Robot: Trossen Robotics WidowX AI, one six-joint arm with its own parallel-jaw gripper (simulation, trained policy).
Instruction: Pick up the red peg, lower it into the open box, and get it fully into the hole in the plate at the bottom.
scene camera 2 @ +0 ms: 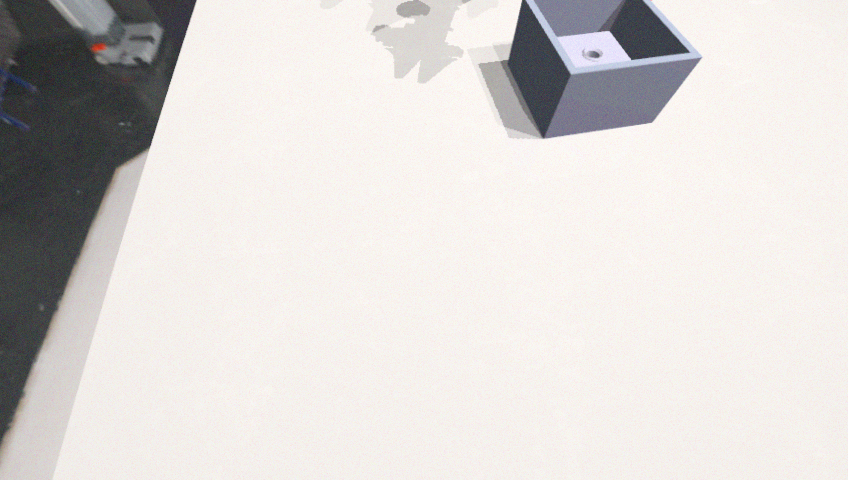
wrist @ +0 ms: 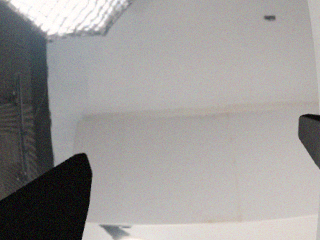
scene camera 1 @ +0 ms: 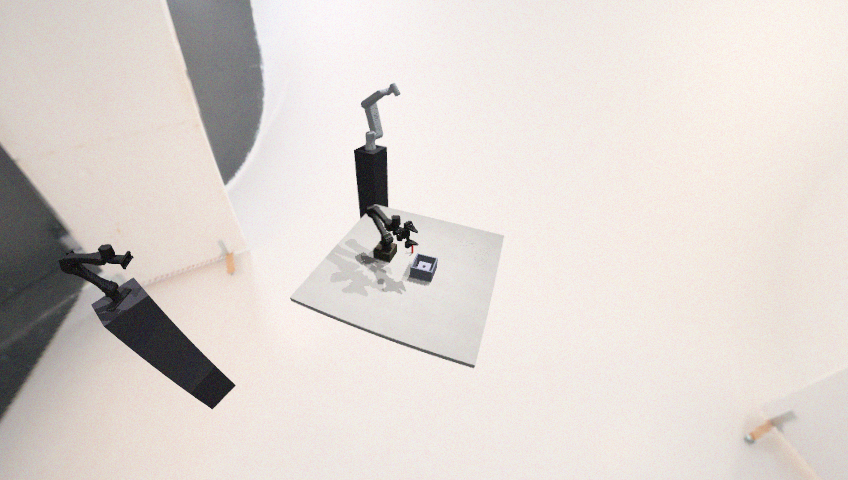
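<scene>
There is a grey-blue box [scene camera 2: 564,99], and it is 46 cm from the lens.
</scene>
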